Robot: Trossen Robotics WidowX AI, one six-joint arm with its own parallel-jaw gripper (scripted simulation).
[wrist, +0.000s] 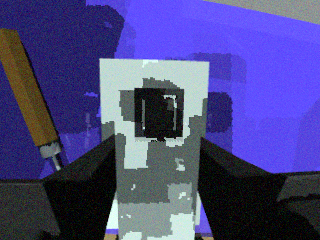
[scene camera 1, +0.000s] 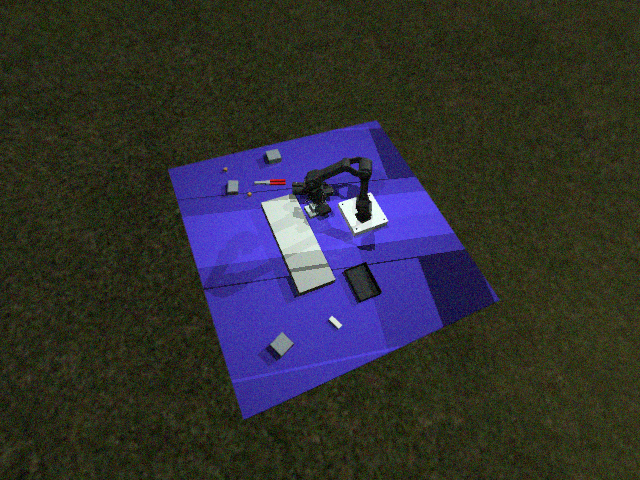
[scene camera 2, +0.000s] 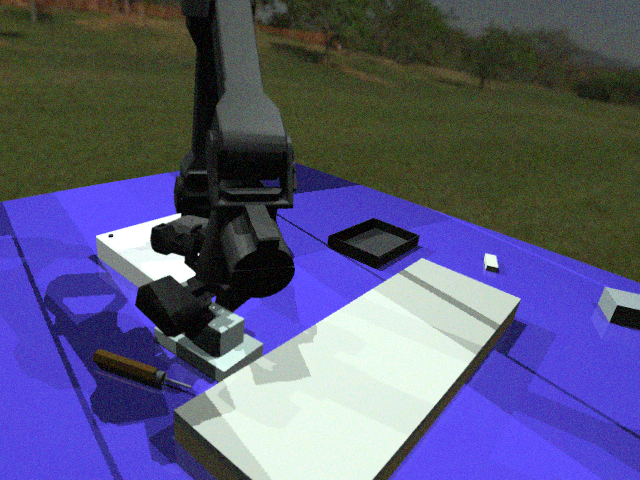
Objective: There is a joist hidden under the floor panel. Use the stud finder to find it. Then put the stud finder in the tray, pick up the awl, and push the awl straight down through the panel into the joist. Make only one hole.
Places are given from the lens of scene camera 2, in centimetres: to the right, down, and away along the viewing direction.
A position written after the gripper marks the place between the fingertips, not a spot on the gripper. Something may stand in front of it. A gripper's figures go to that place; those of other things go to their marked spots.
gripper (scene camera 2: 202,330): -15, 11, 56
stud finder (scene camera 2: 221,349): -11, 13, 52
awl (scene camera 2: 119,363): -23, 14, 51
tray (scene camera 2: 374,242): 11, 0, 94
The marked spots on the tray and the awl are 56 cm apart.
